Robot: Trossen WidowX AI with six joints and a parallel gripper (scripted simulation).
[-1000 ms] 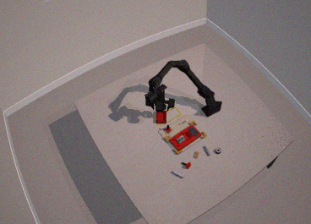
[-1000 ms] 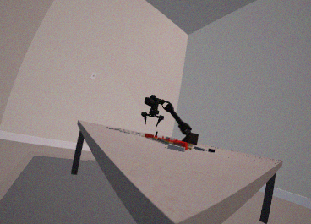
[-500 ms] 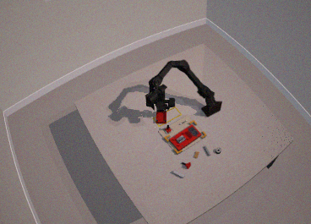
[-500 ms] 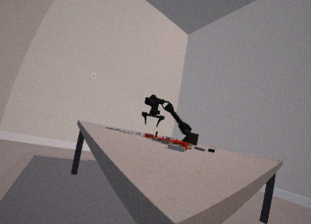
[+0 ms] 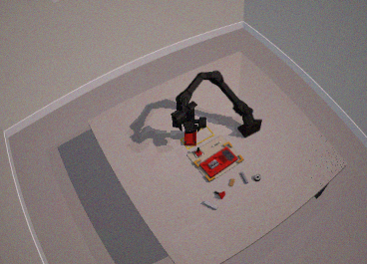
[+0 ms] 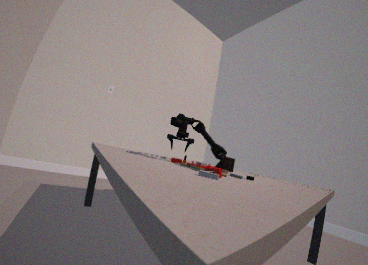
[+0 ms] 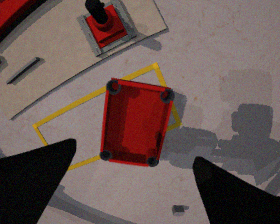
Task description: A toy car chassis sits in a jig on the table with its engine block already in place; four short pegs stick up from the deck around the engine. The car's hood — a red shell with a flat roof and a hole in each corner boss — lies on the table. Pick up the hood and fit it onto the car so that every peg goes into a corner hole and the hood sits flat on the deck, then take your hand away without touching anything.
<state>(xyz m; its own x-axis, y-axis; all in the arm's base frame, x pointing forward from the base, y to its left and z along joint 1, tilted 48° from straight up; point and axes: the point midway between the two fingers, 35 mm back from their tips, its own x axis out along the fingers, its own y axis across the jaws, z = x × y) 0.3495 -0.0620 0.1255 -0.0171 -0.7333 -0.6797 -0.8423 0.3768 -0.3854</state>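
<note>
Right now the red hood is 70 mm below my gripper tip.
</note>
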